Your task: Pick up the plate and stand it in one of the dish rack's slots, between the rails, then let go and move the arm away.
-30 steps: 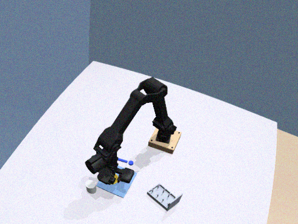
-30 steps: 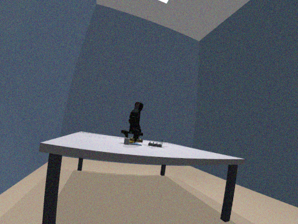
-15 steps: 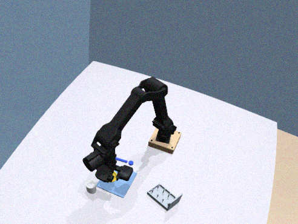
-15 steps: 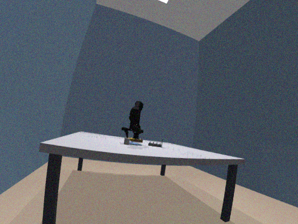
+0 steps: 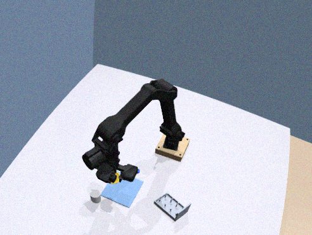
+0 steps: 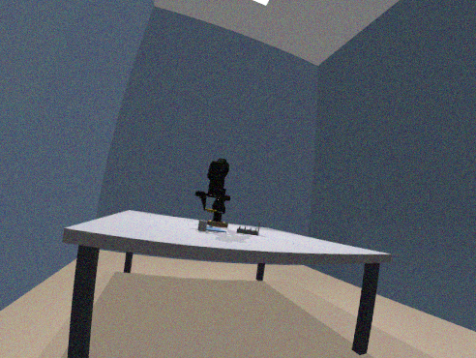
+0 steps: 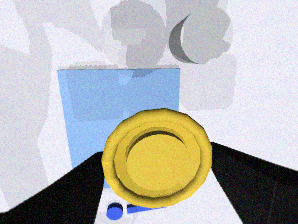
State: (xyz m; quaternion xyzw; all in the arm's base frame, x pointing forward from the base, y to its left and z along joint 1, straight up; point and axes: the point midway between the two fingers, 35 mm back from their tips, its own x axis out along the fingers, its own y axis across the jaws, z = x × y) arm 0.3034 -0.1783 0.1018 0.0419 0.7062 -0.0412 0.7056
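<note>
My gripper tip is 1 cm short of the grey dish rack, 24 cm to the right of it and 8 cm above it. Also, from my gripper tip: yellow plate 1 cm above; white cup 7 cm ahead, 6 cm to the right, 8 cm below; blue mat 2 cm behind, 3 cm to the left, 10 cm below.
</note>
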